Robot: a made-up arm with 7 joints.
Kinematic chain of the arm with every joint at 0, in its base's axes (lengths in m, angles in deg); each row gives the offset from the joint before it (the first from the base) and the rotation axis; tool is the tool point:
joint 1: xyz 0 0 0.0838 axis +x
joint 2: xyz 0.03 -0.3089 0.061 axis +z
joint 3: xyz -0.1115 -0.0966 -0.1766 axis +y
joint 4: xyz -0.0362 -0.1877 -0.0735 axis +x
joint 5: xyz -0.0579 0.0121 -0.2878 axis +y
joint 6: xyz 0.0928 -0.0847 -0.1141 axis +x
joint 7: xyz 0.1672 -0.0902 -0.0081 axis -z
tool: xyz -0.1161 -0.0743 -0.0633
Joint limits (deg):
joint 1: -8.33..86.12
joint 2: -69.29..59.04
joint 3: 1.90..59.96
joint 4: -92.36..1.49
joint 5: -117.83..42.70
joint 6: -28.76..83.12
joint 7: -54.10..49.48
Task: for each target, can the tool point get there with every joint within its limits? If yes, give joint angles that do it. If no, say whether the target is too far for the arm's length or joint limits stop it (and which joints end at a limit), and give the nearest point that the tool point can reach.
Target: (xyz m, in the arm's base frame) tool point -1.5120 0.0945 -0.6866
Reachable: no: too far | nearest point -1.0025 0.0765 -0.5398 | short by 0.531 m
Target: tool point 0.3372 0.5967 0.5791
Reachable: no: joint limits stop it (at a limit: joint 1, joint 2, joint 3, joint 4, joint 6, joint 7) | nearest point 0.4003 0.4928 -0.2352 | short by 0.823 m
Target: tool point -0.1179 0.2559 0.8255
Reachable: no: joint limits stop it (at a limit: joint 1, joint 2, joint 3, joint 4, joint 5, joint 6) | nearest point -0.5443 0.3650 0.4377 | short by 0.587 m
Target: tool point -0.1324 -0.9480 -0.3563
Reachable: yes | joints 8.68 -19.93 7.88 -58.69 -41.58 43.36 -9.84
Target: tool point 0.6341 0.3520 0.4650
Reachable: no: joint limits stop it (at a limit: joint 1, joint 2, joint 3, joint 4, joint 6, joint 7) | nearest point 0.4015 0.3996 -0.2315 | short by 0.736 m
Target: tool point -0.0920 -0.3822 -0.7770
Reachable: yes | joints 62.11 -18.15 26.79 -72.96 -35.18 -13.94 -33.58
